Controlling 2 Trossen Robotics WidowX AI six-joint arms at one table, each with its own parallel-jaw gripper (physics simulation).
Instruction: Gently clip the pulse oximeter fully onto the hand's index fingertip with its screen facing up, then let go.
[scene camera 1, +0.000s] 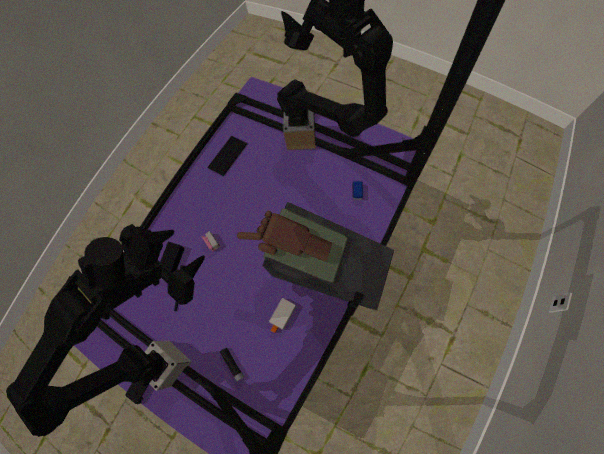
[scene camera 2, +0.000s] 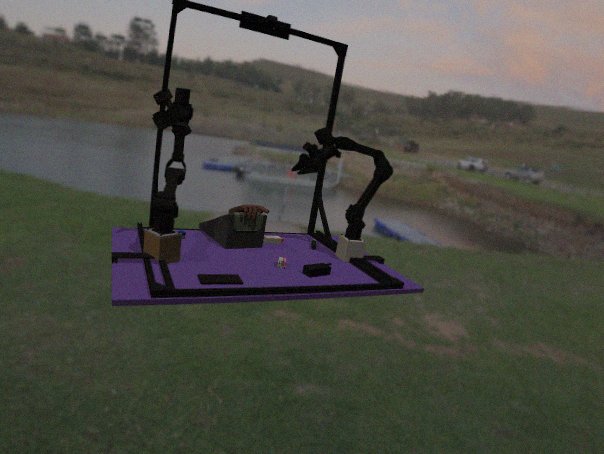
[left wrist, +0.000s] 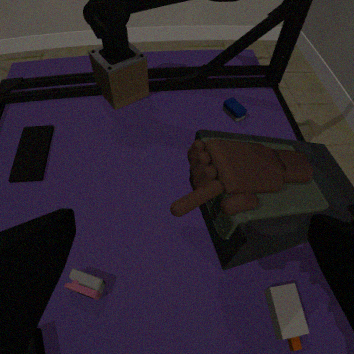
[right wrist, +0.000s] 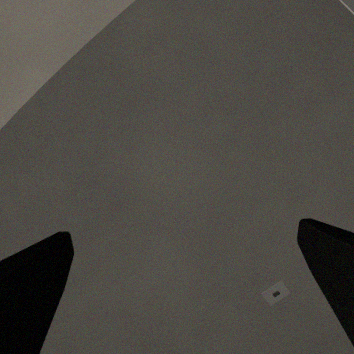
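Where they show: left gripper, between the fingertips: (scene camera 1: 188, 244) (scene camera 2: 294, 172) (left wrist: 194, 223); right gripper, between the fingertips: (scene camera 2: 165, 113) (right wrist: 186, 236); left arm's base, origin of its link: (scene camera 1: 154, 365) (scene camera 2: 352, 238); right arm's base, origin of its link: (scene camera 1: 298, 118) (scene camera 2: 163, 231) (left wrist: 116, 53).
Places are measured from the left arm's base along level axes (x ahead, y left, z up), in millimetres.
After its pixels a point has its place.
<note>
The pulse oximeter appears to be the small pink-and-white clip (scene camera 1: 210, 241) @[x 379, y 133, z -74 mm] (scene camera 2: 282, 262) @[x 385, y 163, z -80 mm] (left wrist: 87, 283) @[x 379, y 131, z -74 mm], lying on the purple table; its screen cannot be made out. A brown hand (scene camera 1: 285, 232) @[x 510, y -95, z 86 mm] (scene camera 2: 248, 209) @[x 510, y -42, z 82 mm] (left wrist: 245, 167) @[x 493, y -89, z 91 mm] rests on a green pad on a dark grey sloped block. Its index finger (scene camera 1: 248, 235) (left wrist: 192, 201) sticks out bare past the block's edge, towards the oximeter's side. My left gripper (scene camera 1: 188, 245) @[x 341, y -3, z 273 mm] (left wrist: 194, 223) @[x 341, y -3, z 273 mm] is open and empty, raised above the table to the left of the oximeter in scene camera 1. My right gripper (right wrist: 186, 236) @[x 896, y 133, z 439 mm] is open and empty, high up and facing a wall.
A blue block (scene camera 1: 357, 189) @[x 786, y -149, z -73 mm] (left wrist: 235, 108) @[x 775, y -147, z -72 mm], a white box (scene camera 1: 282, 313) @[x 339, y -187, z -77 mm] (left wrist: 288, 310) @[x 338, y -185, z -77 mm] with an orange end, a dark cylinder (scene camera 1: 231, 363) @[x 132, y -155, z -80 mm], a flat black slab (scene camera 1: 228, 155) @[x 657, y 306, z -98 mm] (left wrist: 32, 153) @[x 648, y 307, z -97 mm] and a black box (scene camera 2: 317, 270) @[x 260, y 242, z -78 mm] lie on the table. Black frame bars run along the table edges.
</note>
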